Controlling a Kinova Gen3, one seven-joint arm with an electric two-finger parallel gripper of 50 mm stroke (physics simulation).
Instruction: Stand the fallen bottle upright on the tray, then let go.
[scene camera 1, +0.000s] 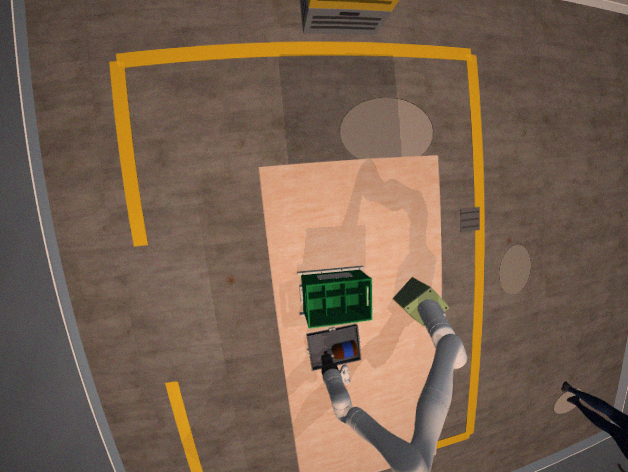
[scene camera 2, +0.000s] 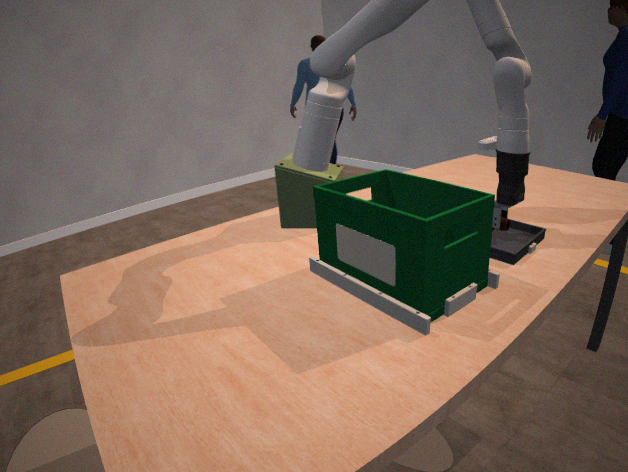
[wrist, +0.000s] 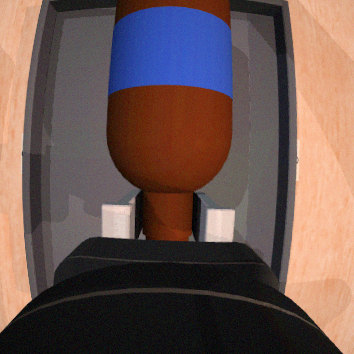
Note:
In view: my gripper (scene camera 2: 499, 225).
My gripper also shows in the wrist view (wrist: 167, 207).

